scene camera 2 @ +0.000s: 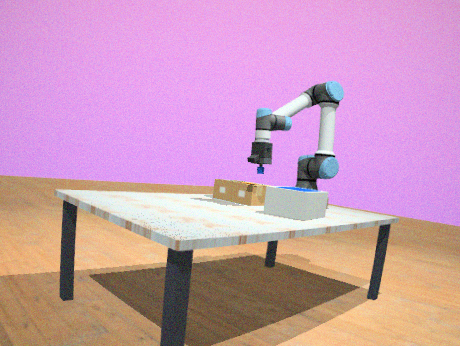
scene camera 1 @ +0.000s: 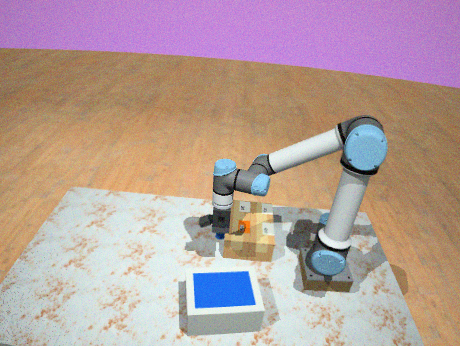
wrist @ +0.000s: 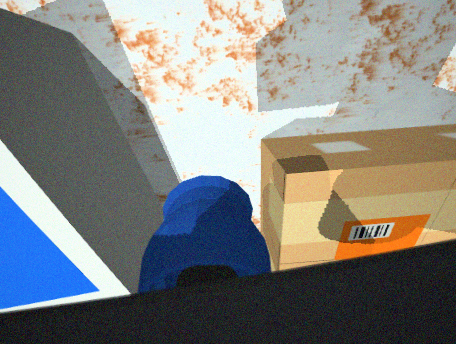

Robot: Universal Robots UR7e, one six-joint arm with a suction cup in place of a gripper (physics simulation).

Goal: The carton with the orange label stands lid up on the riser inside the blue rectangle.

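Frame: origin at the arm's base, x ahead, y left, z up, level; millimetres.
Seen in the pictures: hand at its tool point: point(scene camera 2: 260, 173) point(scene camera 1: 220, 236) point(wrist: 208, 215).
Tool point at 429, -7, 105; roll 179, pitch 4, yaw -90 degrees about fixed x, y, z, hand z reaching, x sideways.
Note:
A point is followed by its place in that frame, as x, y, z.
The carton with the orange label point(scene camera 1: 246, 225) {318, -159, 42} point(wrist: 310, 215) {367, -81, 42} stands lid up on the table in a block of several cartons, at its near left in scene camera 1. In the wrist view, black housing hides its lower part. It cannot be told apart in scene camera 2. The white riser point(scene camera 1: 225, 322) {392, 307, 7} point(scene camera 2: 295, 204) {523, 276, 0} point(wrist: 50, 219) {404, 118, 59} has the blue rectangle point(scene camera 1: 224, 289) {402, 210, 59} point(scene camera 2: 300, 189) {414, 222, 59} point(wrist: 30, 260) {366, 159, 59} on top, with no carton on it. My suction gripper point(scene camera 1: 220, 236) point(scene camera 2: 260, 170) point(wrist: 209, 200) is open and empty. It points down, higher than the carton tops and off to the orange-labelled carton's side.
Cartons with white labels point(scene camera 1: 266, 229) point(scene camera 2: 242, 193) touch the orange-labelled one. The riser stands apart, nearer the viewer in scene camera 1. My arm's base point(scene camera 1: 327, 282) {0, 94, -10} stands right of the cartons and riser on the pale, rust-spotted table point(scene camera 1: 100, 280) {880, 122, -62} point(scene camera 2: 150, 215) {1133, 115, -61}.

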